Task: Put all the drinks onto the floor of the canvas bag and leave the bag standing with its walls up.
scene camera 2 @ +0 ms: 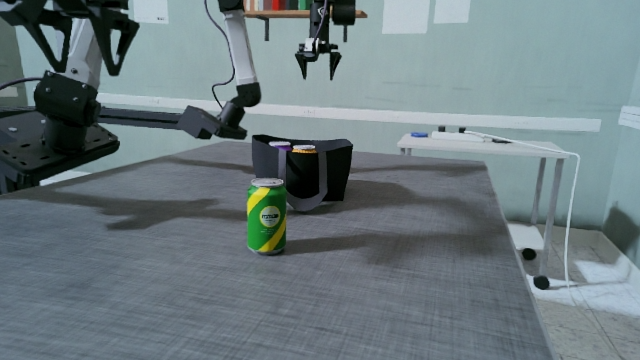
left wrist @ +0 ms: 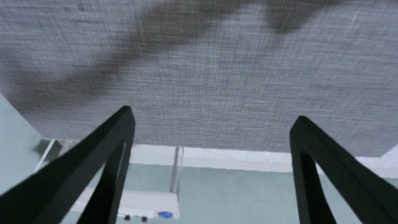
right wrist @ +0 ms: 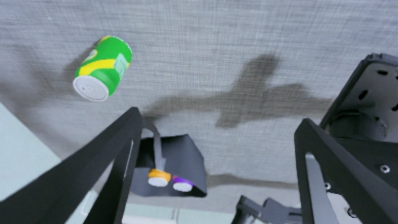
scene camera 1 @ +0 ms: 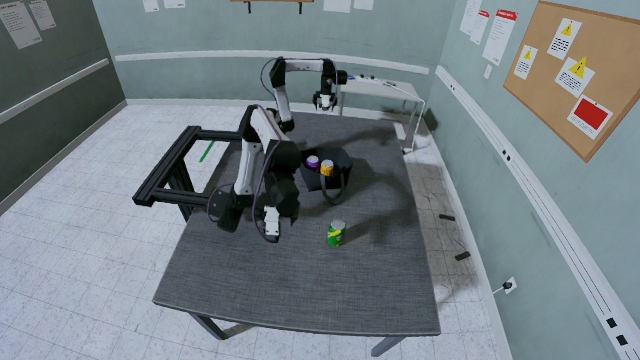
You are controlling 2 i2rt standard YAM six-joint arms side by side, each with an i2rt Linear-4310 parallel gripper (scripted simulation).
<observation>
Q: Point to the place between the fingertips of my right gripper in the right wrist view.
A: At 218, 119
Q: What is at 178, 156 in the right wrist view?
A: A black canvas bag.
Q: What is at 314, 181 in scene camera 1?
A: A black canvas bag.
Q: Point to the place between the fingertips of my right gripper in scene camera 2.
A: At 86, 74
</observation>
